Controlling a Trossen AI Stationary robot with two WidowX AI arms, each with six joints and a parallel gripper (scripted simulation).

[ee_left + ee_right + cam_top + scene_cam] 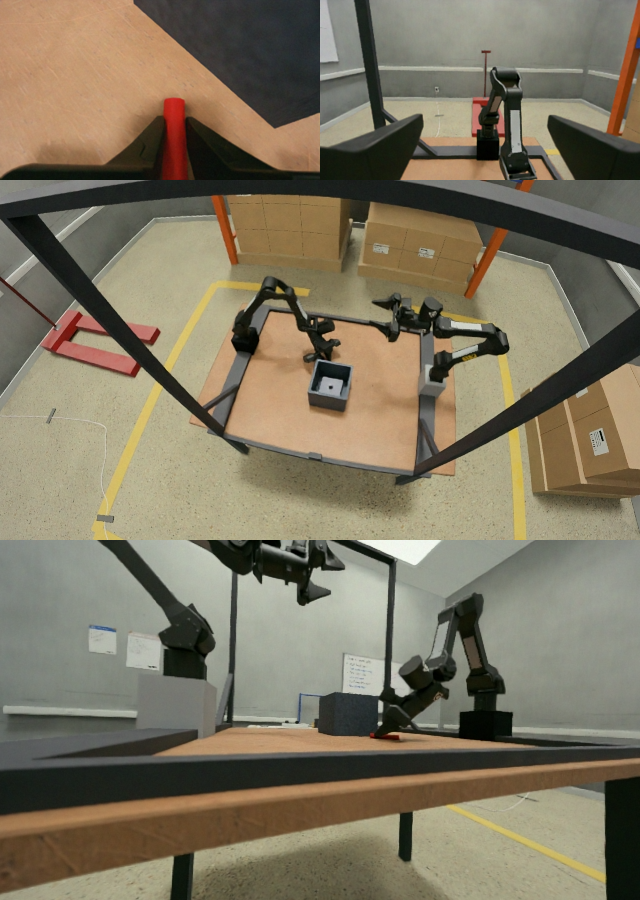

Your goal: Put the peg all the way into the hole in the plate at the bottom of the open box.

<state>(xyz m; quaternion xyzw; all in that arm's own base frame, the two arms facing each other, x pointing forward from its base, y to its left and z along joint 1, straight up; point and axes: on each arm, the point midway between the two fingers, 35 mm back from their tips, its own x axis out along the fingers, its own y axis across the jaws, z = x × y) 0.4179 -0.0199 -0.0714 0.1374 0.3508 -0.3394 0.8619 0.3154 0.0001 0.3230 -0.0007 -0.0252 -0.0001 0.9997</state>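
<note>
Right now my left hand is 20 mm above the red peg. Also, from my left hand: dark frame rail 290 mm ahead, 20 mm to the right, 20 mm below; light plate 150 mm behind, 60 mm to the right, 10 mm above.
</note>
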